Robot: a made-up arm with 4 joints.
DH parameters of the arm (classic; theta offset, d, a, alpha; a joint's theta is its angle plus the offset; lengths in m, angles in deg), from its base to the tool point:
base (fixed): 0 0.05 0 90
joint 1: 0 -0.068 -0.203 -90
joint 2: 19.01 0 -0.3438 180
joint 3: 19.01 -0.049 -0.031 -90
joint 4: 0 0.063 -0.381 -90
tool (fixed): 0 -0.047 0 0
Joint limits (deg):
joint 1: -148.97..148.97
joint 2: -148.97..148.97
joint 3: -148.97..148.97
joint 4: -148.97..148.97
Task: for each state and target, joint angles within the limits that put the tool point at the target. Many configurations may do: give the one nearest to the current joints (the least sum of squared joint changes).
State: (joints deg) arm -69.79 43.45 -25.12 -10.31
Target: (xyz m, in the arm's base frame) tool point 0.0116 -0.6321 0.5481
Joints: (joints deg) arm -79.03 42.64 -21.78 -15.60
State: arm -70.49 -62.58 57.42 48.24
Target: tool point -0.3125 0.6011 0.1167
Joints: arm -60.30 -77.81 59.79 41.44
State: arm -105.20 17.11 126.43 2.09
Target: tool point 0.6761 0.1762 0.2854
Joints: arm -148.15 21.25 85.00 -23.34
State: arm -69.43 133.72 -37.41 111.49
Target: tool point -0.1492 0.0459 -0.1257
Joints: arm -35.67 111.86 -2.98 126.41
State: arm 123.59 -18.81 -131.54 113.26
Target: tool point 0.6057 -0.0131 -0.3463
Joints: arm 127.55 16.31 -148.97 124.42
